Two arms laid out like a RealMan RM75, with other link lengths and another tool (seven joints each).
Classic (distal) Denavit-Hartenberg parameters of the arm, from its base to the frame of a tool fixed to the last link. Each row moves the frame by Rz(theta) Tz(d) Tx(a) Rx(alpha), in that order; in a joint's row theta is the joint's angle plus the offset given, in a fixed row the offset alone. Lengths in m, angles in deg.
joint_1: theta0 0, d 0.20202, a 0, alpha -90
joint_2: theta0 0, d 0, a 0, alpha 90
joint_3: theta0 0, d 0.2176, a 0, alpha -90
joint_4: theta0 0, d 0, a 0, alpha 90
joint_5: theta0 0, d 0.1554, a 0, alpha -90
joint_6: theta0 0, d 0, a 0, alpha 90
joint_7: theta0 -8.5, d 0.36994, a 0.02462, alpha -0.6
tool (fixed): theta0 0, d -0.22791, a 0, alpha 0
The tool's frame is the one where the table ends.
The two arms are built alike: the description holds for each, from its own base.
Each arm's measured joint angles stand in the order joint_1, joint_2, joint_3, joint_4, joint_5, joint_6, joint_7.
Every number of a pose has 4 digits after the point. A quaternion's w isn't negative.
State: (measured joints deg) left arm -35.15 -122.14 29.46 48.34 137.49 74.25 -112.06; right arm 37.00 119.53 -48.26 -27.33 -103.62 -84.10 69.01
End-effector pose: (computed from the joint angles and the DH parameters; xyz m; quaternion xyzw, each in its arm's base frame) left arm -0.2248 0.3292 0.0089 -0.8158 -0.5091 -0.1489 0.2305; right arm 0.1835 0.2829 -0.0610 -0.9519 0.0663 0.2737 0.1209
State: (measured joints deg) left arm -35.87 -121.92 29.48 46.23 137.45 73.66 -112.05; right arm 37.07 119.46 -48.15 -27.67 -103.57 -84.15 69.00
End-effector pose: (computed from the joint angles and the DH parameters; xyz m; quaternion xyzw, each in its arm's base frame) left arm -0.2237 0.3302 0.0037 -0.8152 -0.5139 -0.1496 0.2213; right arm 0.1829 0.2843 -0.0596 -0.9517 0.0632 0.2739 0.1232
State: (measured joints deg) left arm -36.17 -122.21 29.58 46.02 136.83 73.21 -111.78; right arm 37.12 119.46 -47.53 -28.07 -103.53 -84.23 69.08
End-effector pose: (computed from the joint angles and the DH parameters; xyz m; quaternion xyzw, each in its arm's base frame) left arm -0.2206 0.3317 0.0021 -0.8161 -0.5111 -0.1552 0.2209; right arm 0.1821 0.2862 -0.0576 -0.9503 0.0622 0.2767 0.1284
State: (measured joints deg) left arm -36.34 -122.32 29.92 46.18 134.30 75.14 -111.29; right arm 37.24 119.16 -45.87 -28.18 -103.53 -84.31 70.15
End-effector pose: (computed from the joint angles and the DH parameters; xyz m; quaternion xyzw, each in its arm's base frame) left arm -0.2112 0.3315 0.0015 -0.8214 -0.5031 -0.1753 0.2039; right arm 0.1824 0.2896 -0.0528 -0.9462 0.0732 0.2834 0.1381
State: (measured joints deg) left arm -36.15 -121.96 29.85 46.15 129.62 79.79 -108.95; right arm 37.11 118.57 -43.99 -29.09 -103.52 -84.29 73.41
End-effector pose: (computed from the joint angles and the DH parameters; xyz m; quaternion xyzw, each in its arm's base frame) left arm -0.1972 0.3275 0.0045 -0.8334 -0.4808 -0.2117 0.1716; right arm 0.1843 0.2942 -0.0442 -0.9399 0.0985 0.2906 0.1502
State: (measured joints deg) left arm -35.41 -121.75 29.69 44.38 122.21 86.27 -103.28; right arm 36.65 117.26 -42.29 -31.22 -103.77 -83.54 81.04
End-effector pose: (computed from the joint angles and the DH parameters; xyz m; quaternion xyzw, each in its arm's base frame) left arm -0.1787 0.3169 0.0064 -0.8490 -0.4365 -0.2706 0.1239; right arm 0.1901 0.3008 -0.0293 -0.9295 0.1523 0.2927 0.1646
